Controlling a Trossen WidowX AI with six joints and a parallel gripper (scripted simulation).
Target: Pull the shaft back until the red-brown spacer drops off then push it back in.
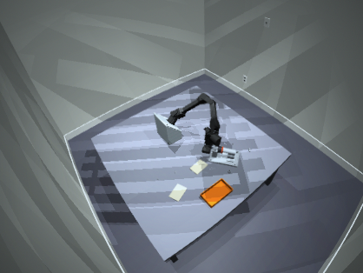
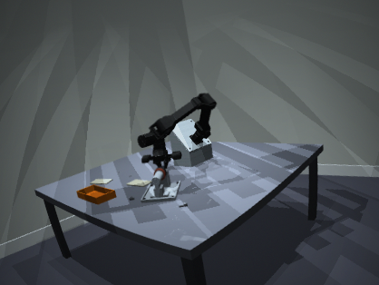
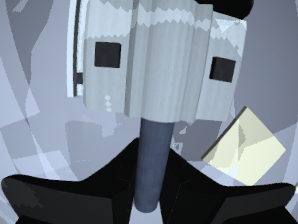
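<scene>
Now: the blue-grey shaft 60 mm ahead of my gripper tip, 50 mm to the left of it and 30 mm above it. Round my gripper tip: red-brown spacer (90 mm ahead, 70 mm to the left, 30 mm above); orange tray (320 mm ahead, 180 mm to the right, 40 mm below).
</scene>
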